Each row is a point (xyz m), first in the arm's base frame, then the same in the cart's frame.
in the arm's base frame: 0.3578 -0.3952 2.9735
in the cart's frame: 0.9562 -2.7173 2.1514
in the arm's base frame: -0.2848 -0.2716 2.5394
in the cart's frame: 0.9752 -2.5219 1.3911
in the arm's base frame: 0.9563 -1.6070 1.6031
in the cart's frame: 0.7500 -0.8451 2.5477
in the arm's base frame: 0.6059 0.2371 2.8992
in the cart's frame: 0.3609 -3.0508 2.1154
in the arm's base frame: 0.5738 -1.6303 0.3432
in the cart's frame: 0.3011 0.0918 1.7385
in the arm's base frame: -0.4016 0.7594 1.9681
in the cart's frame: 0.0364 -2.7680 0.7120
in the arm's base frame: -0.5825 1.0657 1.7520
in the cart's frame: -0.1916 -2.8181 0.3674
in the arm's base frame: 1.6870 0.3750 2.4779
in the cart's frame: -0.5101 -2.7324 2.8262
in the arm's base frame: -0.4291 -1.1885 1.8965
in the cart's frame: 1.3334 -1.4526 1.3348
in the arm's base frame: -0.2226 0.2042 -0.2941
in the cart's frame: -0.8672 -0.6815 0.1755
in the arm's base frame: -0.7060 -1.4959 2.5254
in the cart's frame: 2.0144 -1.7519 1.4499
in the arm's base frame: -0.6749 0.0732 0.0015
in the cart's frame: -0.3904 -0.8574 -0.0500
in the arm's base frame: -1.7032 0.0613 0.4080
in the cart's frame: 0.3603 -1.2420 -0.7651
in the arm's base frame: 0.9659 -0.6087 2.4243
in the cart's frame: 0.4996 -2.1132 2.5303
